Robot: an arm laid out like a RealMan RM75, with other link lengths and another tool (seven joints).
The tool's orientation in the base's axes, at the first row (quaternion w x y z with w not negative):
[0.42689 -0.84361 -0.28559 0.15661]
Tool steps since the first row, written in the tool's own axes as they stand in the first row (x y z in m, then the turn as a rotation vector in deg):
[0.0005 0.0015 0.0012 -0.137 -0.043 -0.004]
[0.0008 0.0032 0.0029 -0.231 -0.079 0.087]
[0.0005 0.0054 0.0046 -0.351 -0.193 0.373]
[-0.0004 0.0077 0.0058 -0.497 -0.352 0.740]
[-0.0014 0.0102 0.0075 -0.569 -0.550 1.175]
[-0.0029 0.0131 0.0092 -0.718 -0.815 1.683]
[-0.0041 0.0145 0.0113 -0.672 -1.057 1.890]
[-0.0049 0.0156 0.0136 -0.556 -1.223 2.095]
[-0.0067 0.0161 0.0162 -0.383 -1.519 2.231]
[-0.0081 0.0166 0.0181 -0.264 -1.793 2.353]
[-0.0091 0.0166 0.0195 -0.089 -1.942 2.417]
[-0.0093 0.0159 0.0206 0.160 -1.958 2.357]
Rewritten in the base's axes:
[0.0003 0.0004 -0.0019 -0.121 -0.067 0.040]
[0.0003 0.0008 -0.0043 -0.254 -0.050 0.018]
[-0.0001 0.0007 -0.0071 -0.533 0.110 -0.055]
[-0.0006 -0.0002 -0.0096 -0.890 0.327 -0.139]
[-0.0014 -0.0009 -0.0126 -1.237 0.651 -0.232]
[-0.0024 -0.0022 -0.0159 -1.704 1.005 -0.312]
[-0.0039 -0.0022 -0.0183 -1.858 1.278 -0.239]
[-0.0053 -0.0018 -0.0205 -1.928 1.557 -0.227]
[-0.0079 -0.0015 -0.0224 -1.964 1.889 -0.071]
[-0.0098 -0.0014 -0.0239 -2.028 2.169 0.077]
[-0.0113 -0.0011 -0.0247 -1.974 2.387 0.157]
[-0.0123 -0.0002 -0.0248 -1.753 2.510 0.200]

